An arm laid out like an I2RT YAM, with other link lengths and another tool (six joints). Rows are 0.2 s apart.
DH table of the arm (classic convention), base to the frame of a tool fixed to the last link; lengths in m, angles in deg. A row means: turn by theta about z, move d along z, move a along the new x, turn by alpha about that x. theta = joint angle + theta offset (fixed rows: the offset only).
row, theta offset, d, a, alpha
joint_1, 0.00, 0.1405, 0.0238, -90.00
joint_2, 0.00, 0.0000, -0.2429, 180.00
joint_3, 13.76, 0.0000, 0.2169, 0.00
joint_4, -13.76, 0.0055, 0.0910, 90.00
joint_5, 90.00, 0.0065, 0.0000, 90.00
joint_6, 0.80, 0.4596, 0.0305, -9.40
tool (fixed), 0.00, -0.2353, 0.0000, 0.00
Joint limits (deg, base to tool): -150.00..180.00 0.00..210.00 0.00..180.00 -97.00..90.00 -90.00..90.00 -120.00..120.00
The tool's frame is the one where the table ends.
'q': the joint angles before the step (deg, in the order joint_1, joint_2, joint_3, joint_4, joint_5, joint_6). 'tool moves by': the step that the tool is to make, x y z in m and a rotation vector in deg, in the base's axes. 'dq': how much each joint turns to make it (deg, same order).
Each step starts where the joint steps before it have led.
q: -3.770, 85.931, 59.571, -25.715, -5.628, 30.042
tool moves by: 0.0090, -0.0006, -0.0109, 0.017, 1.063, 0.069
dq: -0.007, 3.660, 1.556, 1.032, -0.004, -0.093
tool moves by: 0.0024, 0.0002, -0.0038, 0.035, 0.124, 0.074
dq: 0.016, 0.899, -0.015, 0.785, -0.056, -0.031
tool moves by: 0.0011, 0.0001, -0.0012, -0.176, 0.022, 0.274
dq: -0.003, 0.332, 0.005, 0.284, -0.024, -0.330
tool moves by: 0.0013, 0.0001, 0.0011, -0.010, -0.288, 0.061
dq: -0.001, -0.004, 0.022, 0.258, -0.044, -0.044
